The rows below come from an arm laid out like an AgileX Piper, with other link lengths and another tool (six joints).
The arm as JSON. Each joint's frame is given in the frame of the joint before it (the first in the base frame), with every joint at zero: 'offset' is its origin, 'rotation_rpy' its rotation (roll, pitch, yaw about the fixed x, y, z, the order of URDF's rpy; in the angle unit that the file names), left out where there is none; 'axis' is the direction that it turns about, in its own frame. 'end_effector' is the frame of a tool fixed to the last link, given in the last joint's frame.
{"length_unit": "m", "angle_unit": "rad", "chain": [
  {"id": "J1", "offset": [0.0, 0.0, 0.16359], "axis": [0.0, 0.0, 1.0]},
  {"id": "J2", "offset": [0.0, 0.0, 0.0], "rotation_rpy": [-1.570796, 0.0, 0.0], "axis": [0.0, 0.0, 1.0]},
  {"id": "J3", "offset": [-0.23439, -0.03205, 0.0], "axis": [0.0, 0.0, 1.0]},
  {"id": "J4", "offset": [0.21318, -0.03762, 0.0], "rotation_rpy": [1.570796, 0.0, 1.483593], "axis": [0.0, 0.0, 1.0]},
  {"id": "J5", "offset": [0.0, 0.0, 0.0], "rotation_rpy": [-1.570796, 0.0, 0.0], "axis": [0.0, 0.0, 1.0]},
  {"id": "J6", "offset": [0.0, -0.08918, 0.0], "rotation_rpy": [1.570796, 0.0, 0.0], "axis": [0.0, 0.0, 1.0]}
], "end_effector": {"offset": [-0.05, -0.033, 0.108], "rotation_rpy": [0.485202, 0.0, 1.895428]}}
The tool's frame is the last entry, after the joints.
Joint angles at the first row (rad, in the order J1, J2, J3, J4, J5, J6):
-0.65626, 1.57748, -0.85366, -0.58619, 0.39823, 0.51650
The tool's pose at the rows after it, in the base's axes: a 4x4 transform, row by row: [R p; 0 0 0 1], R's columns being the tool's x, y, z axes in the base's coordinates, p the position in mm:
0.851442, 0.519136, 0.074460, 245.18; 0.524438, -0.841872, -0.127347, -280.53; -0.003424, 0.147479, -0.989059, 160.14; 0, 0, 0, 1
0.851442, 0.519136, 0.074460, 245.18; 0.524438, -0.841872, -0.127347, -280.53; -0.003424, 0.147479, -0.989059, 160.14; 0, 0, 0, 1
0.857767, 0.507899, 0.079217, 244.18; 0.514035, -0.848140, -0.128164, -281.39; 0.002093, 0.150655, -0.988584, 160.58; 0, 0, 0, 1
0.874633, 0.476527, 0.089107, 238.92; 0.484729, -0.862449, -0.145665, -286.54; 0.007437, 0.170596, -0.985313, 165.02; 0, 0, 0, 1
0.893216, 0.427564, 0.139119, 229.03; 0.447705, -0.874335, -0.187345, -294.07; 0.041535, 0.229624, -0.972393, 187.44; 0, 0, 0, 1
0.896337, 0.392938, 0.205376, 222.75; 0.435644, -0.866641, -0.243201, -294.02; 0.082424, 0.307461, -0.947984, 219.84; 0, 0, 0, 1
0.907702, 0.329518, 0.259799, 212.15; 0.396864, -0.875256, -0.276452, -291.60; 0.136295, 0.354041, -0.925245, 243.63; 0, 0, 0, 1
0.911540, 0.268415, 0.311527, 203.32; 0.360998, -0.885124, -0.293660, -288.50; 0.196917, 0.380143, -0.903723, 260.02; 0, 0, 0, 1
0.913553, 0.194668, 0.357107, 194.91; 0.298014, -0.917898, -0.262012, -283.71; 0.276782, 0.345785, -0.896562, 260.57; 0, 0, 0, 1
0.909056, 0.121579, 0.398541, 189.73; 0.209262, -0.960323, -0.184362, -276.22; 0.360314, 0.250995, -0.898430, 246.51; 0, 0, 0, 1
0.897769, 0.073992, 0.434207, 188.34; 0.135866, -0.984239, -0.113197, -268.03; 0.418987, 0.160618, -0.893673, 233.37; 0, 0, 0, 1
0.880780, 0.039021, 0.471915, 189.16; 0.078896, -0.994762, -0.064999, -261.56; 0.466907, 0.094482, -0.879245, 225.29; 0, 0, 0, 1
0.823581, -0.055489, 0.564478, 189.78; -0.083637, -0.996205, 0.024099, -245.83; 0.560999, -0.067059, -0.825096, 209.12; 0, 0, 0, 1
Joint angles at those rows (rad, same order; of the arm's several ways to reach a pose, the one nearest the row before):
-0.65626, 1.57746, -0.85362, -0.58620, 0.39409, 0.52025
-0.65626, 1.57746, -0.85362, -0.58620, 0.39409, 0.52025
-0.65625, 1.57748, -0.85364, -0.59725, 0.39409, 0.54353
-0.66531, 1.57088, -0.85228, -0.64865, 0.39411, 0.61280
-0.69560, 1.51192, -0.85225, -0.66192, 0.38988, 0.64160
-0.70426, 1.42206, -0.85229, -0.66489, 0.39199, 0.65402
-0.70425, 1.34553, -0.85228, -0.66485, 0.41574, 0.70241
-0.70423, 1.28754, -0.85229, -0.65118, 0.43078, 0.74468
-0.70425, 1.25466, -0.85229, -0.57193, 0.45853, 0.76652
-0.70424, 1.24832, -0.85231, -0.43606, 0.49503, 0.76645
-0.70427, 1.24830, -0.85229, -0.31575, 0.52298, 0.75602
-0.70425, 1.24833, -0.85231, -0.22869, 0.53369, 0.75641
-0.70425, 1.24574, -0.85225, -0.05894, 0.56014, 0.80713

